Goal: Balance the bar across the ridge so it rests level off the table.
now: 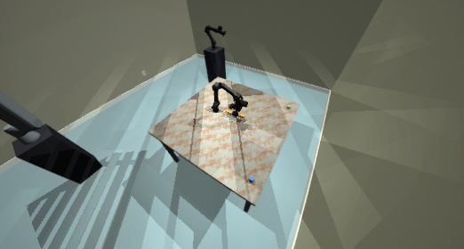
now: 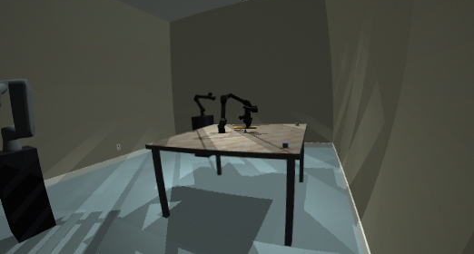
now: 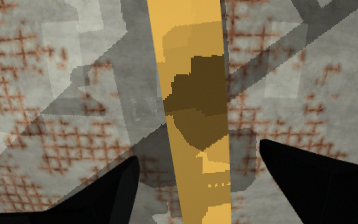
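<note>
Right now my gripper tip is 30 mm past the long yellow bar. Also, from my gripper tip: small green cube 460 mm to the left, 450 mm ahead, 30 mm below; then small blue cube 540 mm to the right, 450 mm ahead, 30 mm below.
</note>
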